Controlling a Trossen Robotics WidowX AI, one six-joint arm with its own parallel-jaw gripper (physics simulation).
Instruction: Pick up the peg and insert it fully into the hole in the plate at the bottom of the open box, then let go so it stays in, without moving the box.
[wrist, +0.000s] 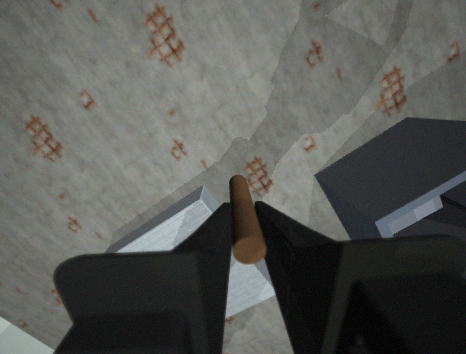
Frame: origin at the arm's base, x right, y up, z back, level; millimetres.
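Where they show: gripper, fingertip midpoint: (242, 209).
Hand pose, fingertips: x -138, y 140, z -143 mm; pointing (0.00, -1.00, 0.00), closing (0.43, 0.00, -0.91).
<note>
Each offset is from my fingertips to the centre of the thing. Level surfaces: height alone.
The brown round peg @[dx +1, dy -6, dz +0 mm] (247, 225) is between the two black fingers in the wrist view. My gripper (242, 209) is shut on it. One end of the peg points toward the camera and the other reaches past the fingertips, above the table. A dark box-like object @[dx +173, dy -125, dz -186 mm] (370, 167) stands at the right, apart from the peg, and is cut off by the frame edge. A pale ledge and a lighter strip (417, 216) show in it, partly hidden by the right finger. I cannot tell whether this is the open box, and no hole can be made out.
A silvery block (162, 231) with a flat, brushed top lies below and left of the peg in the view, partly behind the fingers. The grey stone-like table top @[dy -194 mm] (110, 165) has rust-coloured marks and shadows. A pale surface (22, 341) shows at the lower left corner.
</note>
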